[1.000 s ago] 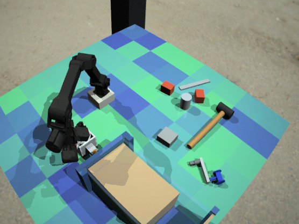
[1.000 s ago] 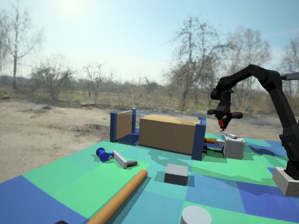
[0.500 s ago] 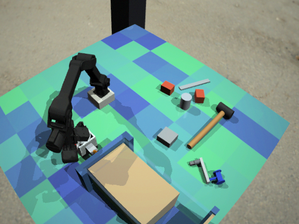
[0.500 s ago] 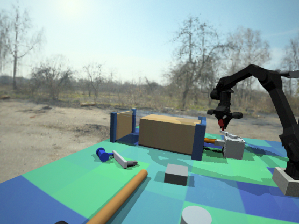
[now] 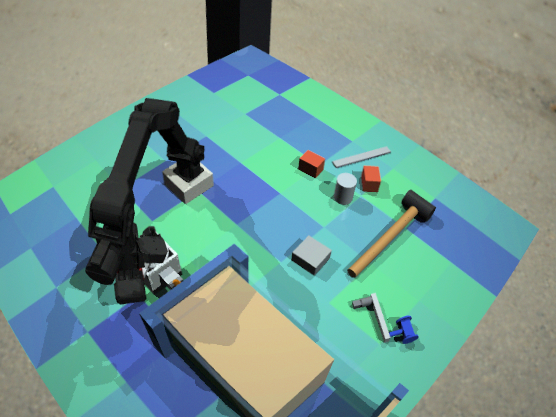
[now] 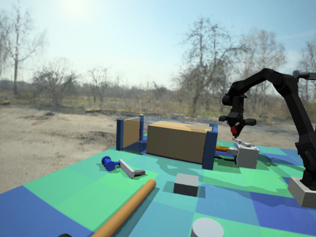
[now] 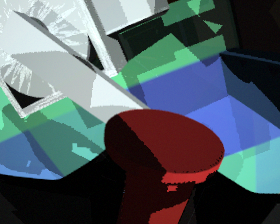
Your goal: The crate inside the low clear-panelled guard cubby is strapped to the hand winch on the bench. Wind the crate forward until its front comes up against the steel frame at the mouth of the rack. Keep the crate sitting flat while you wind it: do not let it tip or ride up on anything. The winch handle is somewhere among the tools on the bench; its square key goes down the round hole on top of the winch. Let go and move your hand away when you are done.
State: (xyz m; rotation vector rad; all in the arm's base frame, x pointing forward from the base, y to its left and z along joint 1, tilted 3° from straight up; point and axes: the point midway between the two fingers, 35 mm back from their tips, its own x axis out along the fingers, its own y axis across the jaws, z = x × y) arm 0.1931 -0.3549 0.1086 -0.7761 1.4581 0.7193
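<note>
My gripper tip is 10 mm past the red-knobbed crank, 30 mm to the right of it and 10 mm above it. From my gripper tip the other things lie so: grey winch 60 mm behind, 80 mm to the left, 80 mm below; then red knob 20 mm above; then blue frame 120 mm ahead, 80 mm to the left, 10 mm below.
</note>
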